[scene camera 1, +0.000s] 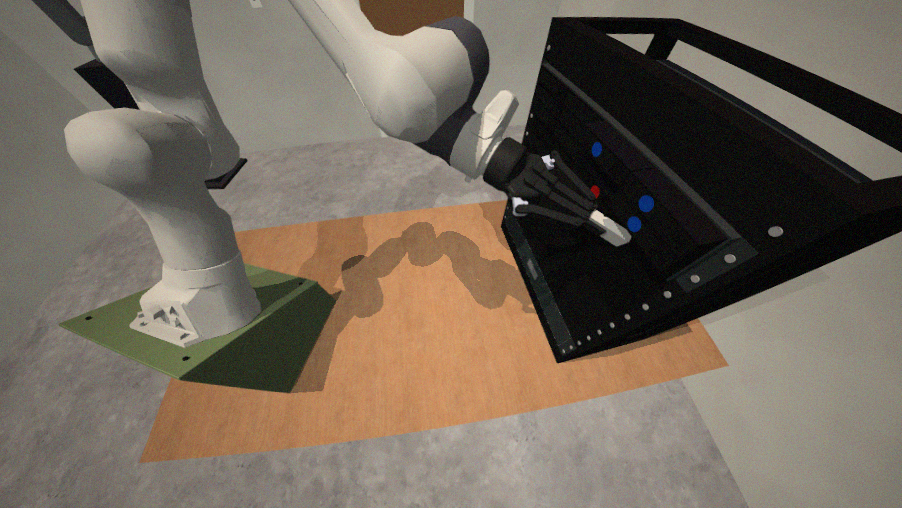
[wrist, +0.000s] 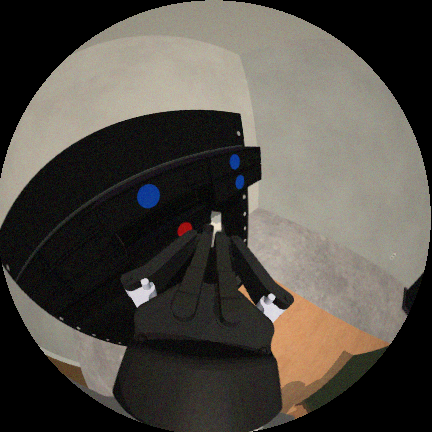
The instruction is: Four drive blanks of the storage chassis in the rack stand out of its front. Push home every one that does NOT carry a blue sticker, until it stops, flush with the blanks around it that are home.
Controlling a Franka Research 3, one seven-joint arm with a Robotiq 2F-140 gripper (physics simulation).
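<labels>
Scene camera 1: a black rack. The wrist view: the black rack too. Black rack [scene camera 1: 588,130] and [wrist: 108,203]: one and the same spot.
</labels>
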